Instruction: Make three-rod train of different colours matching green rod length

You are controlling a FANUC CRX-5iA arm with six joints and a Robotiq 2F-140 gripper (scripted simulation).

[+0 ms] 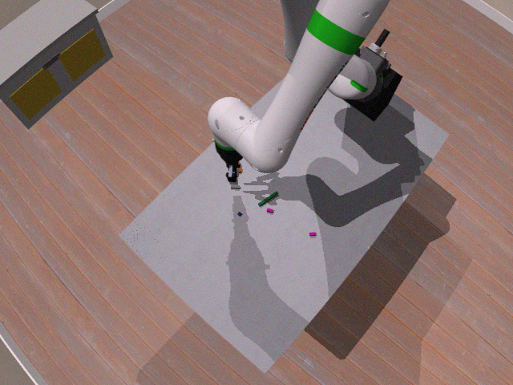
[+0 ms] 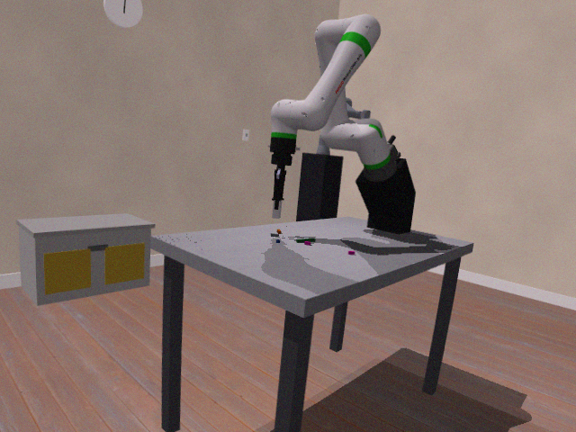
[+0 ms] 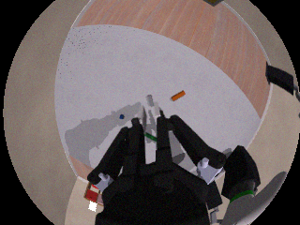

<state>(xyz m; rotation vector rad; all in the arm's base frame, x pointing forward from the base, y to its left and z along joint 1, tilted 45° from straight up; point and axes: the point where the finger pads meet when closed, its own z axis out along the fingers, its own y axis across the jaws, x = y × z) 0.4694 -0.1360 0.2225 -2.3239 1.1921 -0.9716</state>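
My hand is 10 cm above the grey rod. Also, from my hand: small blue rod 10 cm below, 8 cm to the left, 6 cm ahead; then orange rod 10 cm below, 7 cm behind, 4 cm to the right; then green rod 12 cm to the left, 10 cm below, 5 cm behind.
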